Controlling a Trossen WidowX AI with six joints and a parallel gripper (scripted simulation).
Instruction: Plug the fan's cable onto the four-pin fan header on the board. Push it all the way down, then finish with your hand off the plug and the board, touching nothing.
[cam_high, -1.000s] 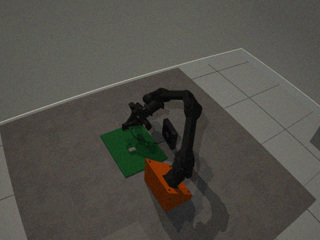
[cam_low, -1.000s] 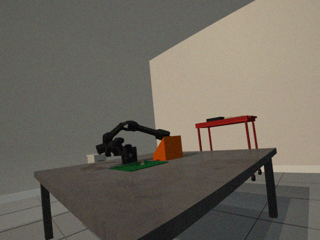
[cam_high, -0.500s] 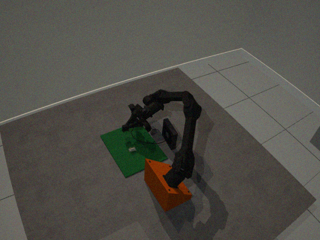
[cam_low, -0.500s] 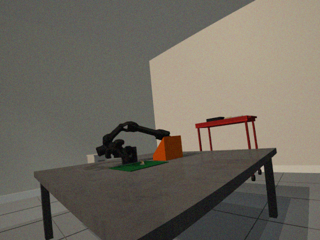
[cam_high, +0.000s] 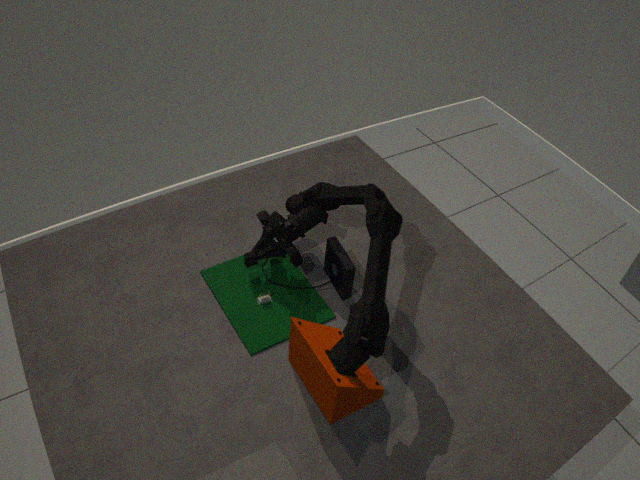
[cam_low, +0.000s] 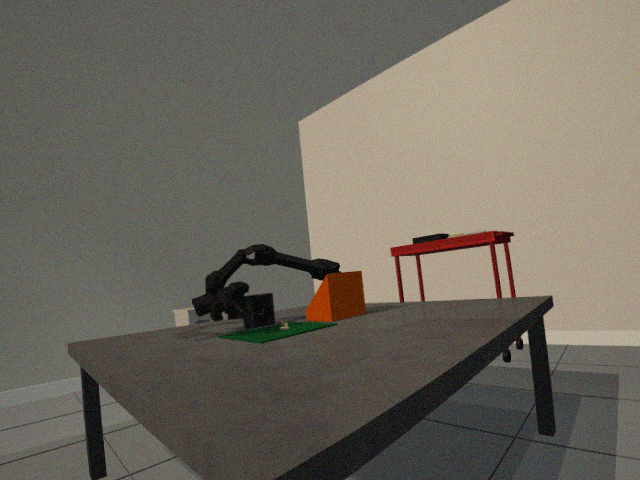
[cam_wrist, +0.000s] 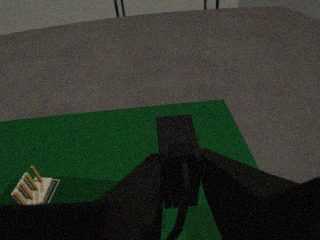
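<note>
Now: gripper tip 9 cm past the green board and 7 cm above it. Also, from my gripper tip: black plug (1 cm to the left, 1 cm below); then white-framed fan header (11 cm behind, 6 cm below, 1 cm to the left); then black fan (19 cm to the right, 12 cm behind).
</note>
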